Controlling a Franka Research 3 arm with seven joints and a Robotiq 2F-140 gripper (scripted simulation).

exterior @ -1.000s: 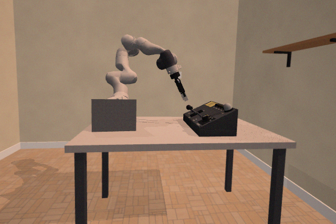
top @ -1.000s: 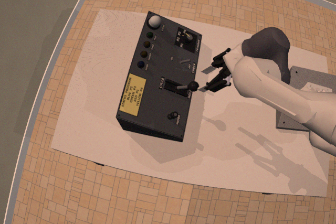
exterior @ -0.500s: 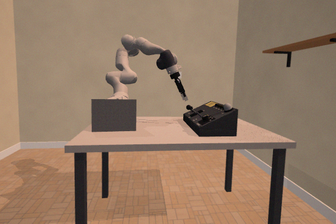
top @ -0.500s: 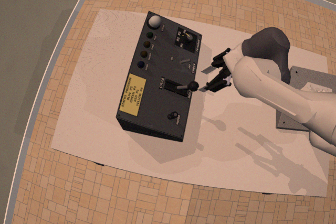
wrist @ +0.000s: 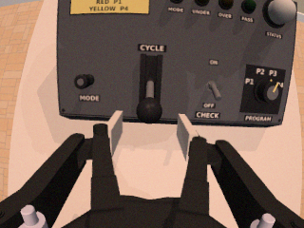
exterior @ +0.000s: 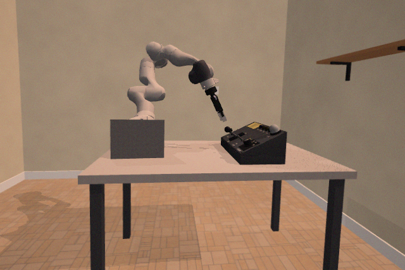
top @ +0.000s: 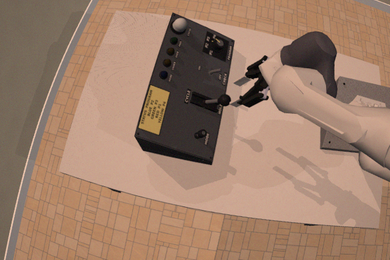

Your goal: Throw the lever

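Right now the dark console is 140 mm below my hand, 120 mm ahead of it and 80 mm to the right of it. The rest, counted from my hand: mode knob: 110 mm below, 110 mm ahead, 100 mm to the left; check toggle: 130 mm to the right, 120 mm below, 70 mm ahead; program dial: 260 mm to the right, 110 mm below, 70 mm ahead.
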